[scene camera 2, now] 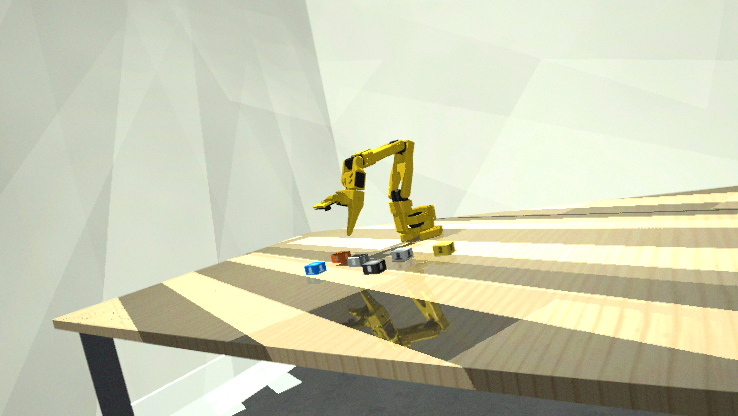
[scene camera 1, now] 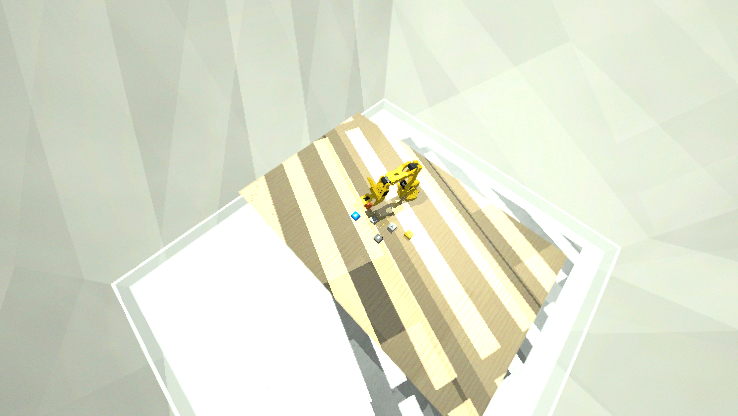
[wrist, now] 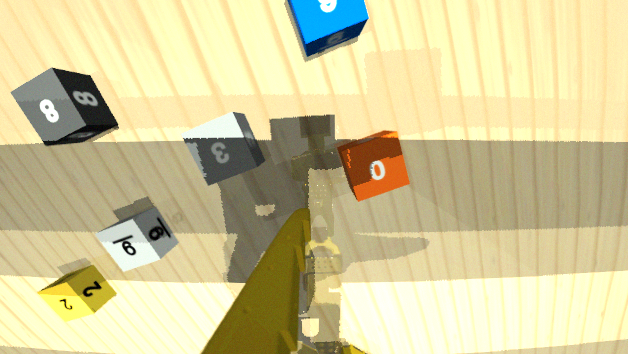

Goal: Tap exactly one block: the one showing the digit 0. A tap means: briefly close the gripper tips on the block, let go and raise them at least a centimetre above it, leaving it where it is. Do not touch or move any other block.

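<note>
The orange block (scene camera 1: 368,205) (scene camera 2: 340,256) (wrist: 392,185) shows the digit 0 and sits on the table, partly in shadow in the wrist view. My gripper (scene camera 2: 332,220) is fully open and empty, above the table and the blocks. In the wrist view one notched yellow jaw shows, and its tip lies to the lower left of the orange block, apart from it. The moving jaw is out of the wrist picture; in scene camera 2 it swings out to the left.
A grey block with 3 (scene camera 2: 355,260) (wrist: 215,155) is left of the orange block in the wrist view. A blue block (scene camera 1: 355,215) (wrist: 327,22), black 8 block (scene camera 1: 378,238) (wrist: 45,110), white block with an underlined digit (wrist: 130,250) and yellow 2 block (scene camera 2: 443,248) (wrist: 65,297) stand around.
</note>
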